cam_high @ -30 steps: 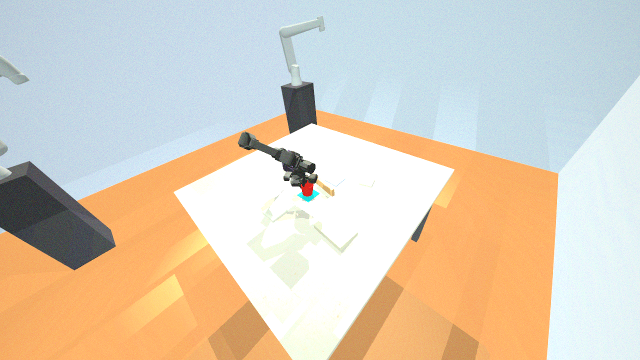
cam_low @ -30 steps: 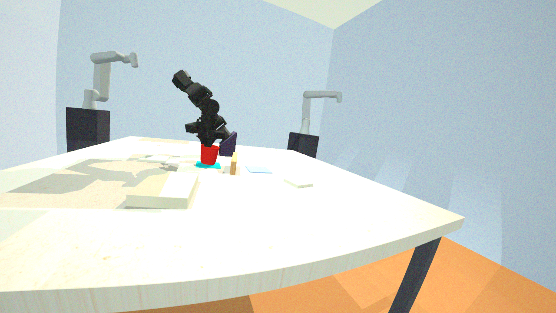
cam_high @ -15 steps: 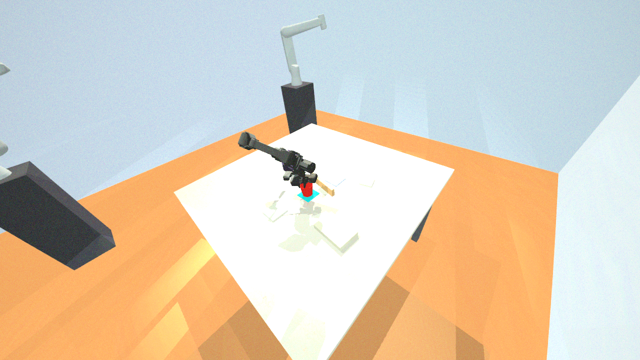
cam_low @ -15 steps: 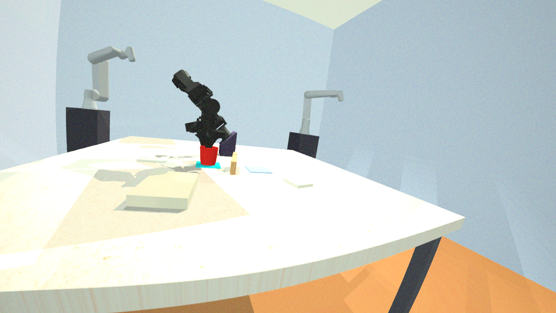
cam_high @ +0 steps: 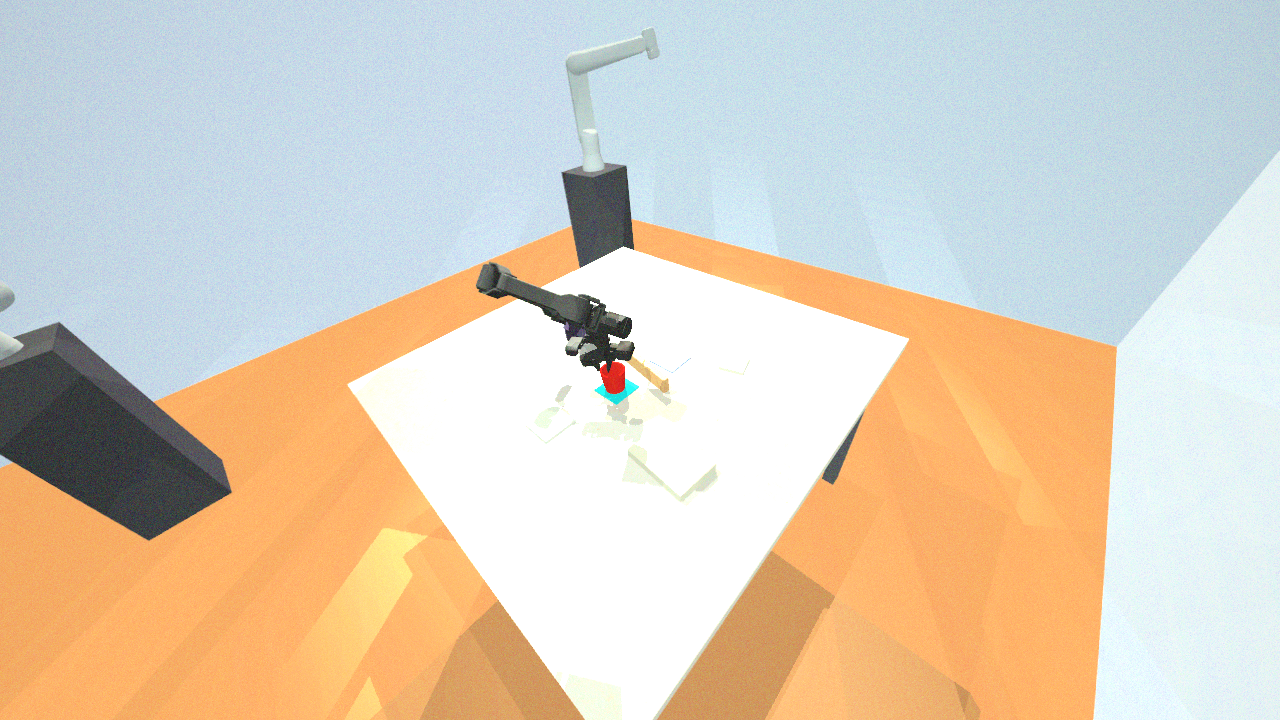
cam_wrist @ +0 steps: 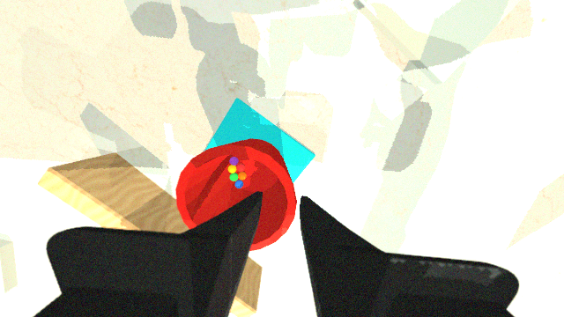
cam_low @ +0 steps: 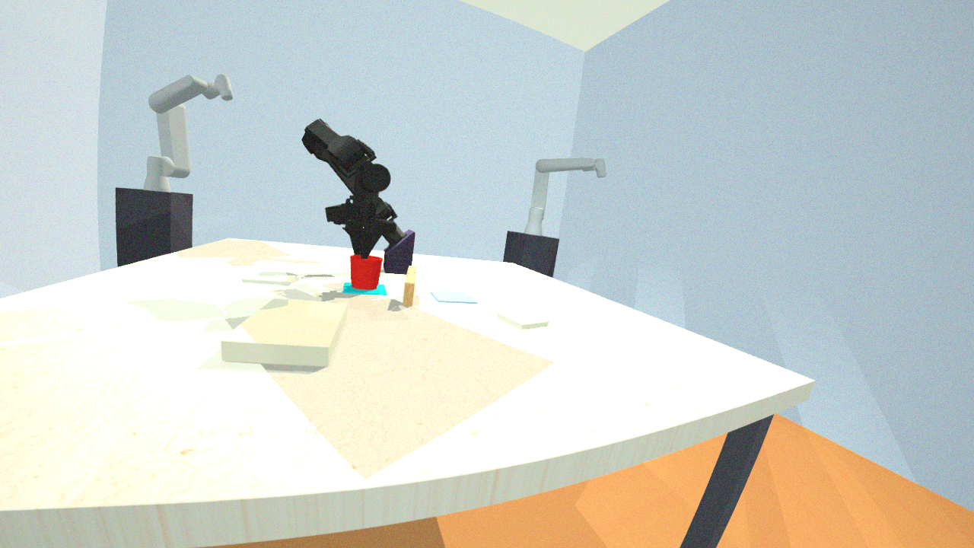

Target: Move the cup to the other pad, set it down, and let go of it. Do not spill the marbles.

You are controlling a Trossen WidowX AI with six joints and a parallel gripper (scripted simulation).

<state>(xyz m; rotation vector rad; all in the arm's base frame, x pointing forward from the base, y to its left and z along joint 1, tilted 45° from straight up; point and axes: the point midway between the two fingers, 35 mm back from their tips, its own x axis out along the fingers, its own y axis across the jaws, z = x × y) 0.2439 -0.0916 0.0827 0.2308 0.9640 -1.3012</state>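
The red cup is 3 cm ahead of my gripper tip, 1 cm to the left of it and 3 cm below it. Round my gripper tip: cyan pad 3 cm ahead, 1 cm to the left, 7 cm below; then pale blue pad 7 cm ahead, 22 cm to the left, 7 cm below; then wooden bar 5 cm ahead, 12 cm to the left, 5 cm below.
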